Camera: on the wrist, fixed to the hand. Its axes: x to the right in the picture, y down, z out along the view.
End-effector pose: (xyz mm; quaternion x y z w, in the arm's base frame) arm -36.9 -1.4 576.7 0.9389 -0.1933 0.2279 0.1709
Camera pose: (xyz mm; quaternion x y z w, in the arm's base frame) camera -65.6 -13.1 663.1 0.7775 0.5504 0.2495 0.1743
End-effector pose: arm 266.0 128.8 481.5 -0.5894 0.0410 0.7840 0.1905
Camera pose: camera 316.8 72.2 430.0 -0.5635 -0.2151 0.3155 0.7326
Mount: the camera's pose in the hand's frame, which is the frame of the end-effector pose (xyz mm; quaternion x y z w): 22.4 42.9 -78.0 0.1429 0.1848 -0.6641 0.7102
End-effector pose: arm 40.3 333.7 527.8 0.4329 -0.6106 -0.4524 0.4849
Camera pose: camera 109.7 310.9 583.4 0.8658 -0.1212 -0.4761 0.0949
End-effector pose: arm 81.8 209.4 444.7 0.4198 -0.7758 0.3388 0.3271
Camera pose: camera 52.0 280.1 495.1 0.7975 -0.1633 0.2118 0.5407
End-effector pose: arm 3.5 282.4 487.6 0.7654 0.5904 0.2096 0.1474
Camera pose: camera 5.8 291.2 578.9 0.1338 0.9848 0.1080 0.0254
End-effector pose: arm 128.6 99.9 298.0 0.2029 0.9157 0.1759 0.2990
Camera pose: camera 75.2 131.6 365.6 -0.4538 0.8655 -0.1670 0.1309
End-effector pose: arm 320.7 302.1 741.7 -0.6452 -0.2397 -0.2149 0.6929
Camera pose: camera 368.8 227.8 717.3 -0.1603 -0.5014 -0.6978 0.4859
